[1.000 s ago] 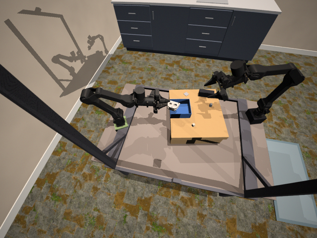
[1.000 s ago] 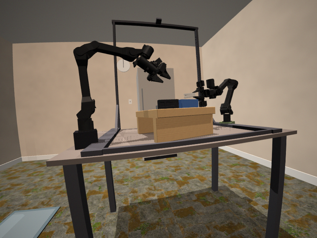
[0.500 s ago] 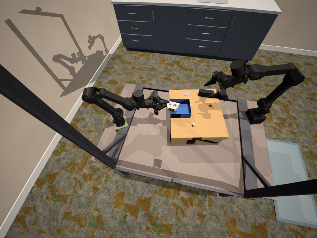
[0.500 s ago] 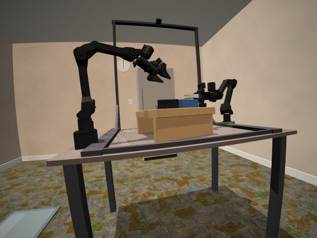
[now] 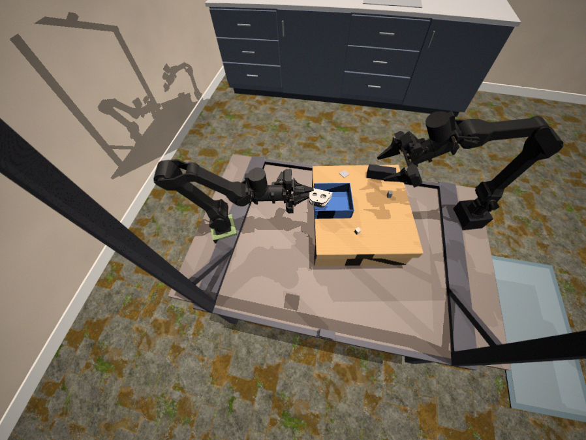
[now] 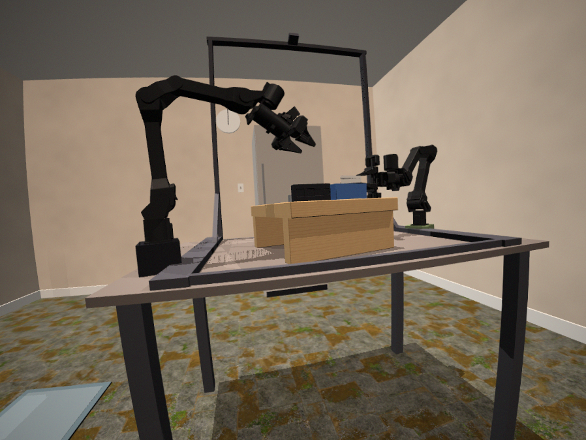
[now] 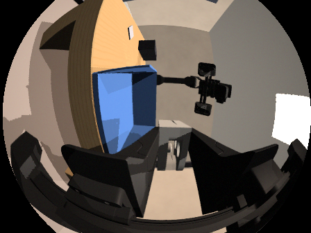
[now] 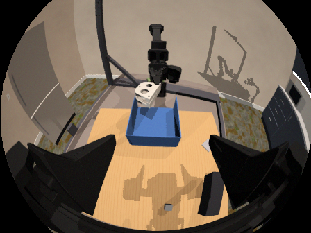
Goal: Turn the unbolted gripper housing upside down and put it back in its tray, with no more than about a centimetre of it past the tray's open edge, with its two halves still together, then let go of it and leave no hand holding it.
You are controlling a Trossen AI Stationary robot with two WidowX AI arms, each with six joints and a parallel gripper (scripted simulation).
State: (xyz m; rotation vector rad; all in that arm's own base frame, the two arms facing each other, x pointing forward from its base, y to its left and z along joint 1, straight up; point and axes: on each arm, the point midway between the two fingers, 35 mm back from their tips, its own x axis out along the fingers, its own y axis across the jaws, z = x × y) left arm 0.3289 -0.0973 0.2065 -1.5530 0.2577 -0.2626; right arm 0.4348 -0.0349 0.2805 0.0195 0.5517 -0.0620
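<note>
Now: the white gripper housing 5 cm to the right of my left hand, 2 cm behind it and 1 cm below it. Round my left hand: wooden block (22 cm to the right, 14 cm below, 1 cm behind); blue tray (13 cm to the right, 6 cm below, 1 cm behind); flat grey plate (17 cm to the right, 14 cm ahead, 8 cm below).
</note>
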